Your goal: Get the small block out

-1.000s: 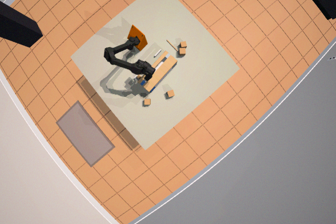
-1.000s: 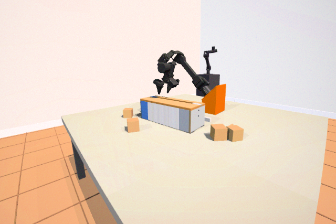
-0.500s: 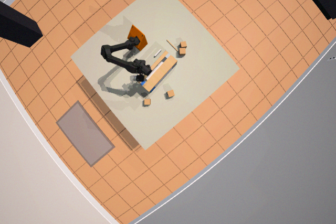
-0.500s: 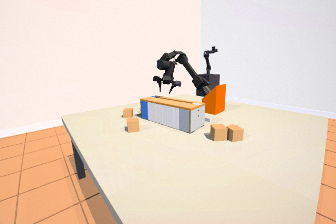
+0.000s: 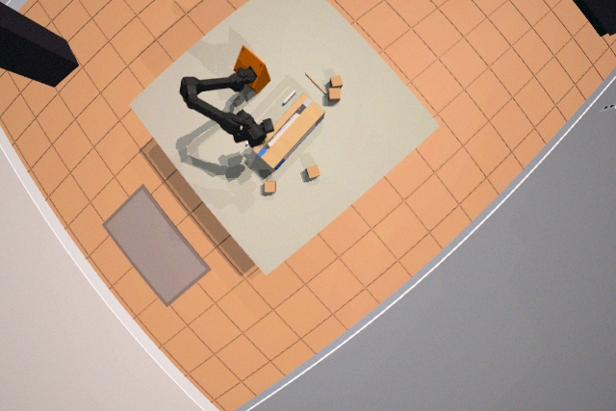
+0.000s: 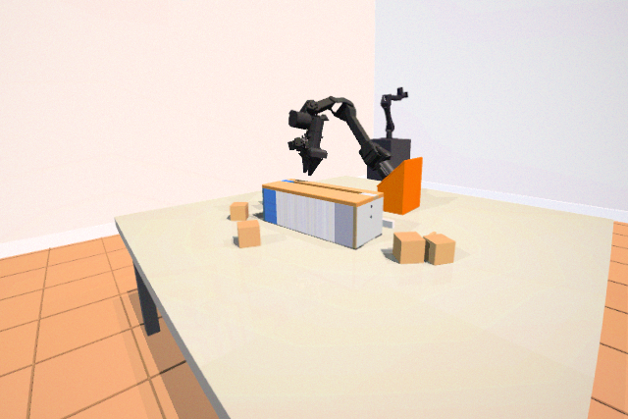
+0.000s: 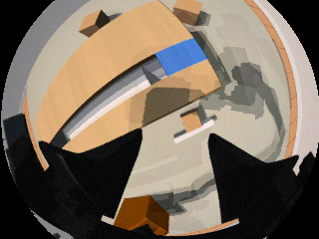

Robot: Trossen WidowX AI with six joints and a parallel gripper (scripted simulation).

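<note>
Right now the tan block is 2 cm behind my gripper tip, 3 cm to the right of it and 13 cm below it. Round my gripper tip: long box (2 cm ahead, 14 cm to the left, 9 cm below); thin stick (10 cm behind, 42 cm to the left, 15 cm below).
</note>
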